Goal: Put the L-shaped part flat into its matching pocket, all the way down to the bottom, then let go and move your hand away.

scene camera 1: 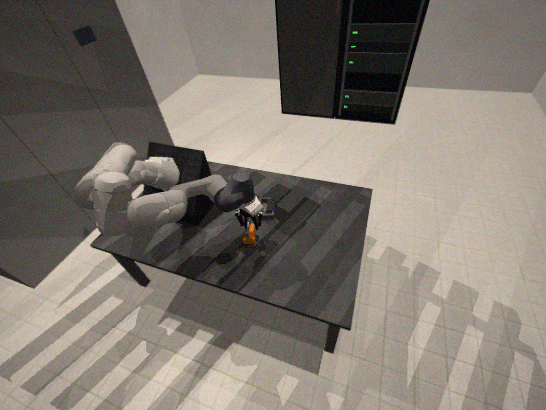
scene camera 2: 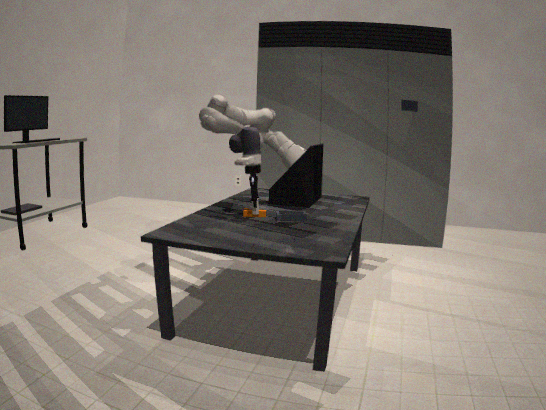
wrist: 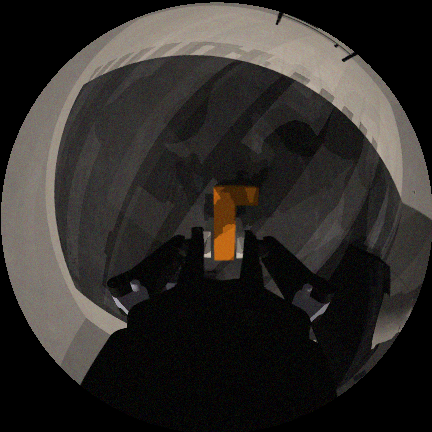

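The orange L-shaped part [scene camera 1: 249, 237] [scene camera 2: 255, 212] [wrist: 228, 207] lies flat on the dark table [scene camera 1: 320, 252] [scene camera 2: 231, 240]. My gripper [scene camera 1: 249, 228] [scene camera 2: 254, 209] [wrist: 224, 226] points straight down and is shut on the part's long arm, with one finger on each side. The short arm points away from the fingers in the wrist view. A low grey block [scene camera 1: 268, 206] [scene camera 2: 291, 216], where the pocket would be, sits on the table just beyond the gripper. I cannot see the pocket's opening itself.
A black wedge-shaped stand [scene camera 1: 190, 163] [scene camera 2: 301, 179] holds the arm's base at the table's back edge. A dark server rack [scene camera 1: 312, 57] stands on the floor far behind. A tall grey cabinet [scene camera 2: 373, 134] is behind the table.
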